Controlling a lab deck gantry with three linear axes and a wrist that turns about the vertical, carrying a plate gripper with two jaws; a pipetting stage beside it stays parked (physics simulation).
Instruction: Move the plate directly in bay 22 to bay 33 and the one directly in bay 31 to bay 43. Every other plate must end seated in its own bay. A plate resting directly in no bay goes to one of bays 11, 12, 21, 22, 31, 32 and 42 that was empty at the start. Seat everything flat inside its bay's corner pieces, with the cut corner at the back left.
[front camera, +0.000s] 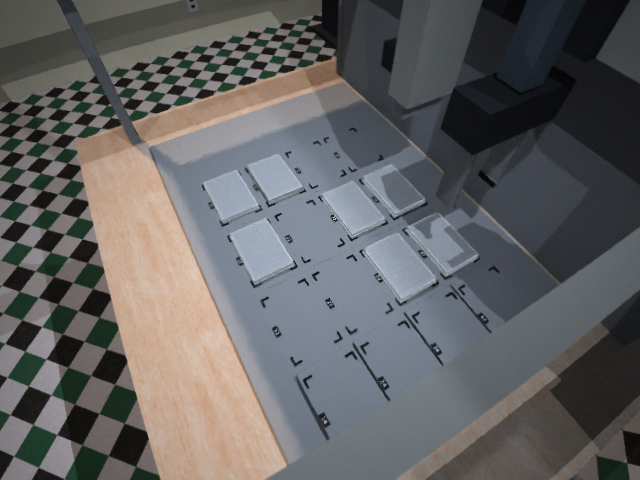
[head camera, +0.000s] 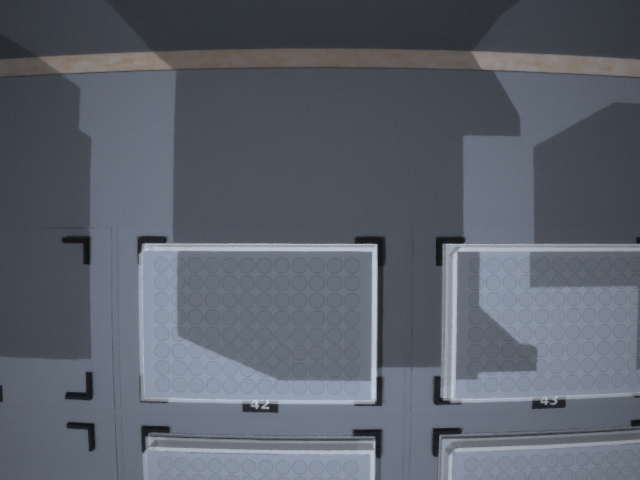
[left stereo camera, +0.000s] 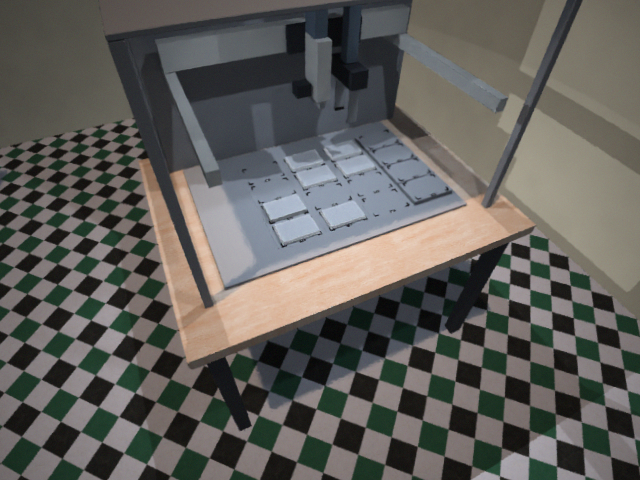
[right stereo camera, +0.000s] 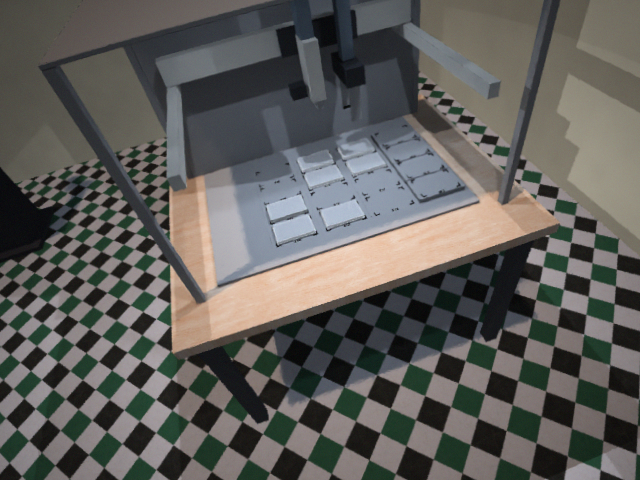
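Seen in the pictures: gripper, fingertip midpoint: (front camera: 466, 190) (left stereo camera: 345, 115) (right stereo camera: 352, 113); robot's base at its link origin: (front camera: 203, 186) (left stereo camera: 283, 246) (right stereo camera: 277, 246).
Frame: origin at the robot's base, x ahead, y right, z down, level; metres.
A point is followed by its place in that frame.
My gripper (front camera: 467, 192) {x 0.392, y -0.364, z -0.160 m} (left stereo camera: 345, 114) {x 0.392, y -0.364, z -0.160 m} (right stereo camera: 351, 112) {x 0.392, y -0.364, z -0.160 m} is open and empty, high over the back of the deck behind bays 42 and 43; its jaws do not show in the head view. Pale plates lie flat in bay 43 (front camera: 442, 243) {x 0.398, y -0.359, z -0.014 m} (head camera: 558, 320) {x 0.388, y -0.366, z -0.014 m}, in bay 33 (front camera: 399, 266) {x 0.397, y -0.253, z -0.014 m} (head camera: 542, 467) {x 0.382, y -0.285, z -0.014 m}, in bay 42 (front camera: 393, 190) {x 0.235, y -0.359, z -0.014 m} (head camera: 258, 320) {x 0.229, y -0.367, z -0.014 m} and in bay 32 (front camera: 353, 208) {x 0.235, y -0.254, z -0.014 m} (head camera: 258, 467) {x 0.229, y -0.288, z -0.014 m}. The head view shows the cut corner of the bay 43 plate at back left. Further plates lie in bay 11 (front camera: 231, 196) {x 0.075, y -0.042, z -0.014 m}, bay 21 (front camera: 274, 178) {x 0.073, y -0.147, z -0.014 m} and bay 12 (front camera: 262, 250) {x 0.236, y -0.043, z -0.014 m}. Bays 22 and 31 hold no plate.
The parked pipetting stage (front camera: 429, 56) (left stereo camera: 317, 67) (right stereo camera: 311, 67) hangs beside my gripper, to its left in the stereo views. Bays 13, 23 and 41 hold no plate. A raised strip with bays 14 to 44 lies at the deck's right. A wooden border (front camera: 170, 310) {x 0.256, y 0.156, z 0.010 m} surrounds the deck.
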